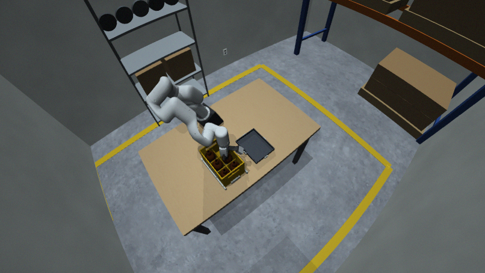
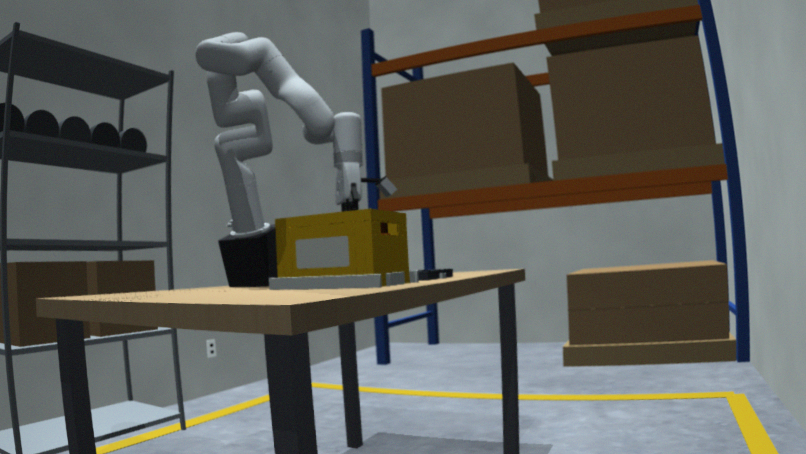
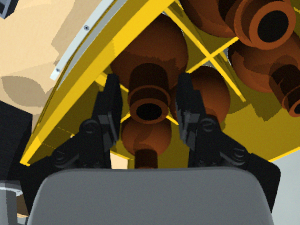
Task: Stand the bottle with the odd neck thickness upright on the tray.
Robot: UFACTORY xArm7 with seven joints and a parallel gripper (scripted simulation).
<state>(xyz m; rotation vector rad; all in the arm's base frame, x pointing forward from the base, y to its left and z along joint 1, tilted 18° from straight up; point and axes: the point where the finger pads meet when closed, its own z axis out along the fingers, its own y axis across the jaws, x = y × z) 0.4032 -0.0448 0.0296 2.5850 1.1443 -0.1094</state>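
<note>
My hand is 70 mm above the crate and 40 mm to the left of it. Round my hand: tray (250 mm to the left, 150 mm below); bottle (90 mm ahead, 70 mm below).
</note>
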